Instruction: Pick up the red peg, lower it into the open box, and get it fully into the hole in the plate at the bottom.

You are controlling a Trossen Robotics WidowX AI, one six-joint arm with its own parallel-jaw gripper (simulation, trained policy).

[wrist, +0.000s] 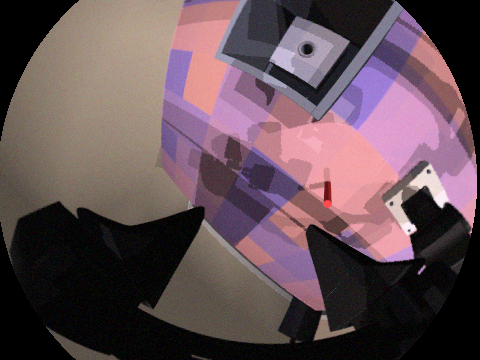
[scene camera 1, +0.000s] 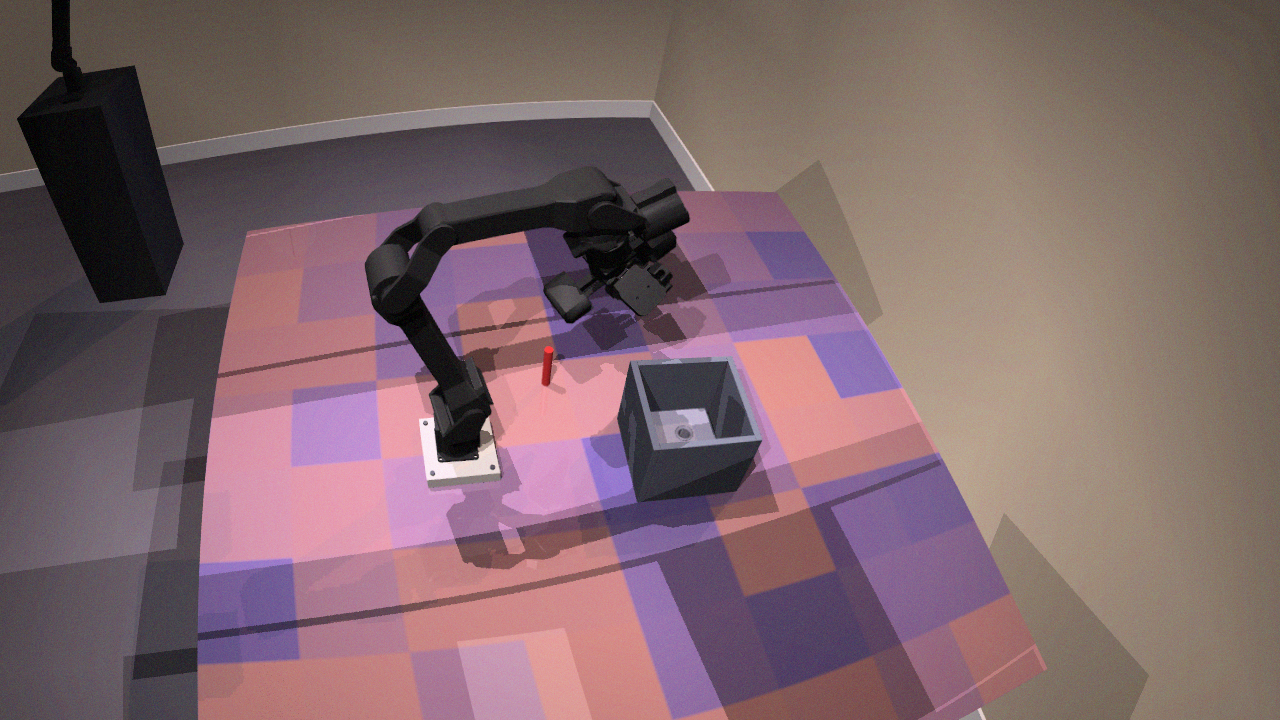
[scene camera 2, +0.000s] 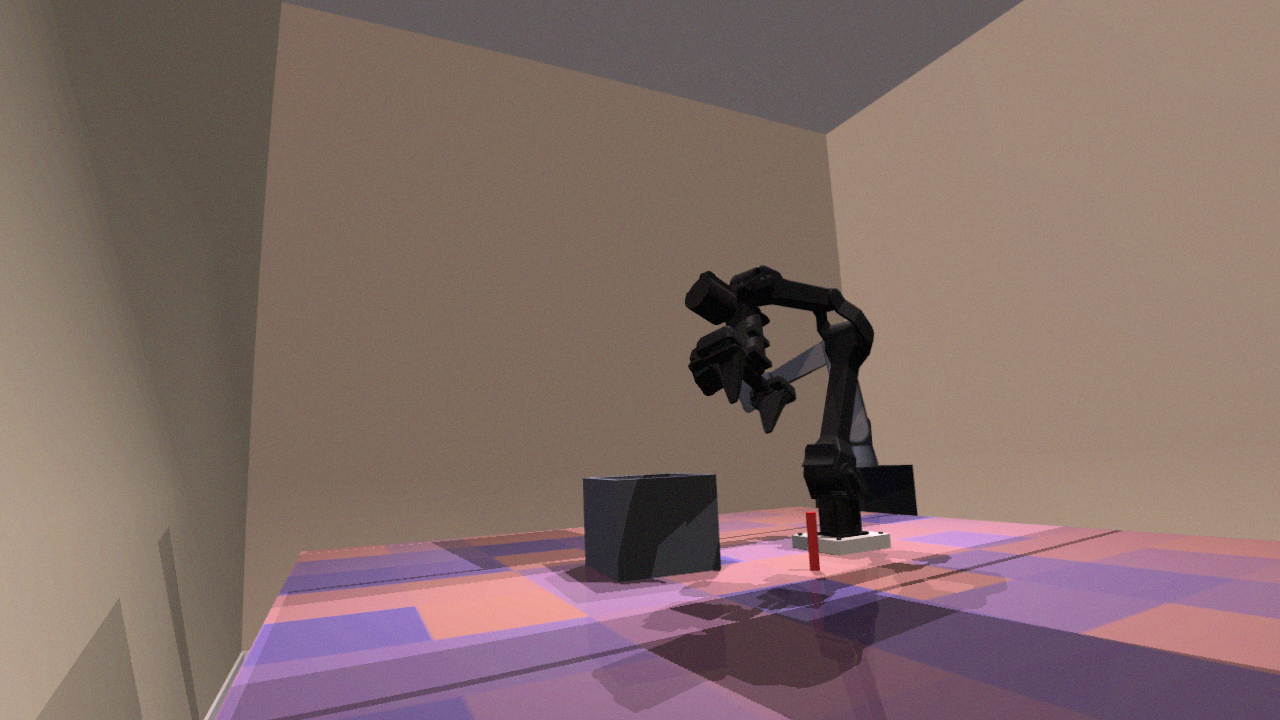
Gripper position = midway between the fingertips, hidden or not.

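Note:
My gripper (scene camera 2: 751, 417) is visible to me, in the wrist view (wrist: 257, 222) too and in scene camera 1 (scene camera 1: 614, 285). There is a dark grey box (scene camera 1: 663, 471), which I also find in scene camera 2 (scene camera 2: 637, 527) and in the wrist view (wrist: 248, 43). And I see a plate (scene camera 1: 680, 425), present in the wrist view (wrist: 309, 53) as well, though scene camera 2 does not show the plate, hidden there by the dark grey box.

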